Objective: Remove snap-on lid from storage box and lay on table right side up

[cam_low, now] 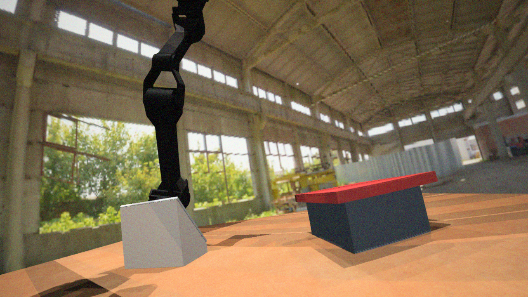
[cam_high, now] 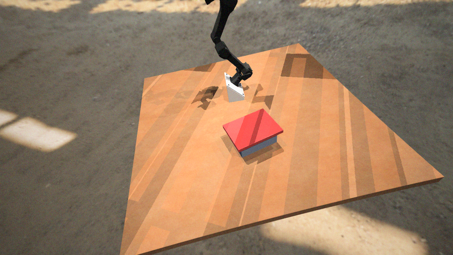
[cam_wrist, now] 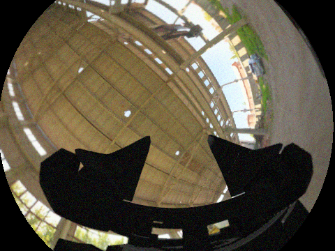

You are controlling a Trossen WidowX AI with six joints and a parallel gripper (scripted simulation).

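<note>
Now: gripper tip 190 mm short of the red lid, 60 mm to the right of it and 710 mm above it. Round my gripper tip: storage box (190 mm ahead, 60 mm to the left, 760 mm below).
</note>
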